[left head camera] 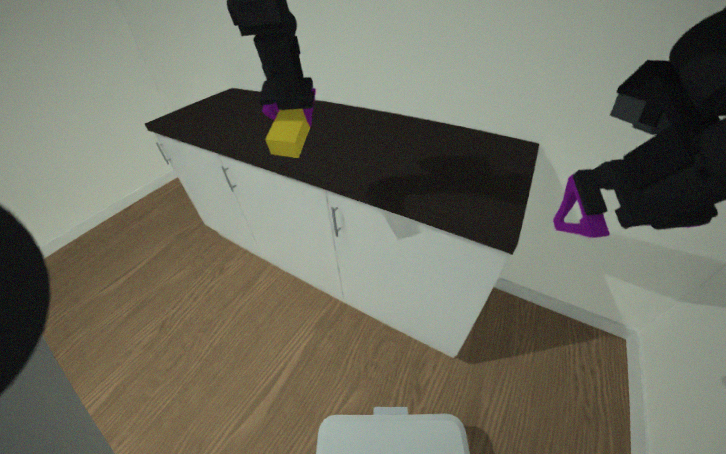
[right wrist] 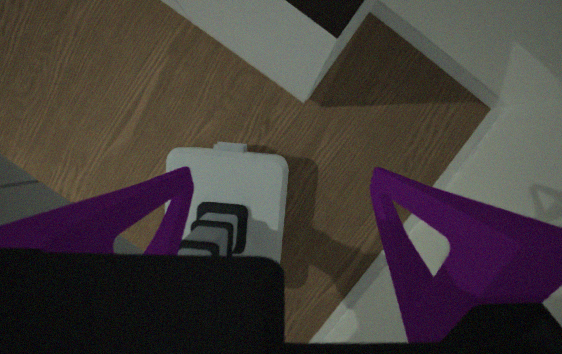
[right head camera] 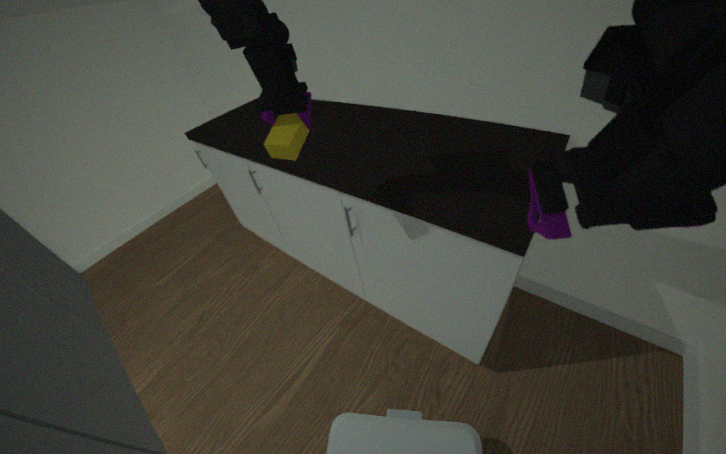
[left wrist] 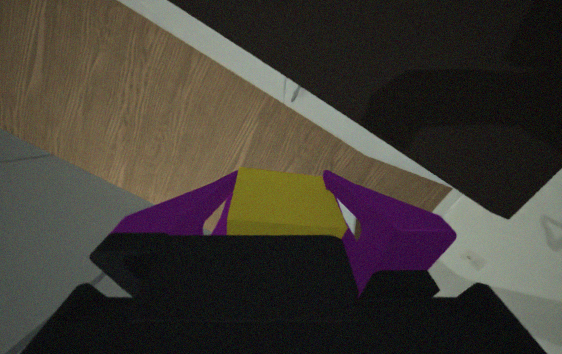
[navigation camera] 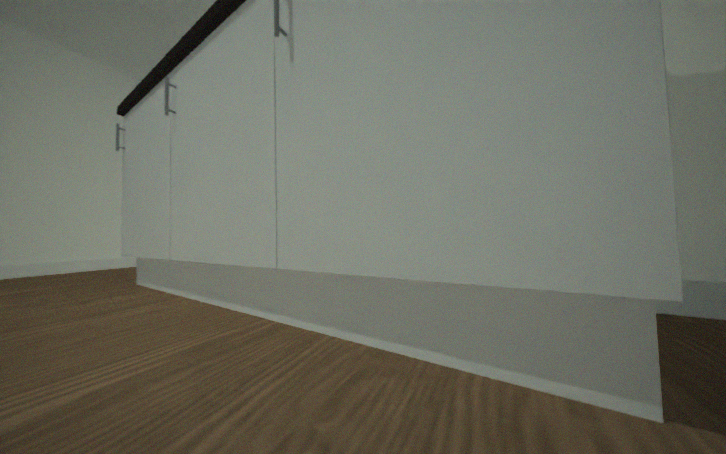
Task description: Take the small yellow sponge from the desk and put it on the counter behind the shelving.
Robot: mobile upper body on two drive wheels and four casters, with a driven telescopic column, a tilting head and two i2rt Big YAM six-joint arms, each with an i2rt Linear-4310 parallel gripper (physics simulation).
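Frame: origin at the left arm's base, x ahead, y left, z up, level; centimetres.
Seen in the pictures: left gripper, fingertip midpoint: (left wrist: 281,177); right gripper, fingertip midpoint: (left head camera: 589,221) (right wrist: 281,177) (right head camera: 573,221).
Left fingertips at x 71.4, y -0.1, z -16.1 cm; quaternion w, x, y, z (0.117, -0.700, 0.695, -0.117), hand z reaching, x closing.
A point is followed by its place in that frame.
The small yellow sponge (left head camera: 289,133) @[y -0.5, x 63.1, z -14.2 cm] (right head camera: 287,137) @[y -1.0, x 63.1, z -14.2 cm] (left wrist: 280,200) @[y -0.1, x 71.0, z -13.0 cm] is held between the purple fingers of my left gripper (left head camera: 289,112) (right head camera: 287,116) (left wrist: 281,177) @[y -0.1, x 71.4, z -16.1 cm], which is shut on it. In both head views they appear over the left part of the dark top of the counter (left head camera: 374,139) @[y -18.3, x 110.9, z -39.3 cm] (right head camera: 396,133) @[y -20.6, x 115.1, z -39.3 cm] (left wrist: 310,45) @[y -5.1, x 88.1, z -39.4 cm]; the left wrist view shows floor beyond the sponge. Its exact height over the top is hard to tell. My right gripper (right wrist: 281,177) @[y -44.5, x 34.6, z -13.6 cm] is open with nothing between its fingers; in the head views it is beside the counter's right end. The desk does not show for certain.
White cabinet doors with handles (left head camera: 335,221) (navigation camera: 277,18) @[y -3.9, x 81.7, z -59.7 cm] form the counter's front. The robot's white base (left head camera: 393,433) @[y -22.9, x 25.9, z -104.4 cm] (right head camera: 404,434) @[y -23.0, x 26.8, z -104.4 cm] (right wrist: 225,175) @[y -22.5, x 22.3, z -104.4 cm] stands on the wooden floor. A grey surface (left head camera: 48,396) @[y 124.2, x 30.4, z -107.4 cm] (right head camera: 58,331) @[y 141.2, x 40.3, z -85.2 cm] is at the lower left. Pale walls stand behind and at the right.
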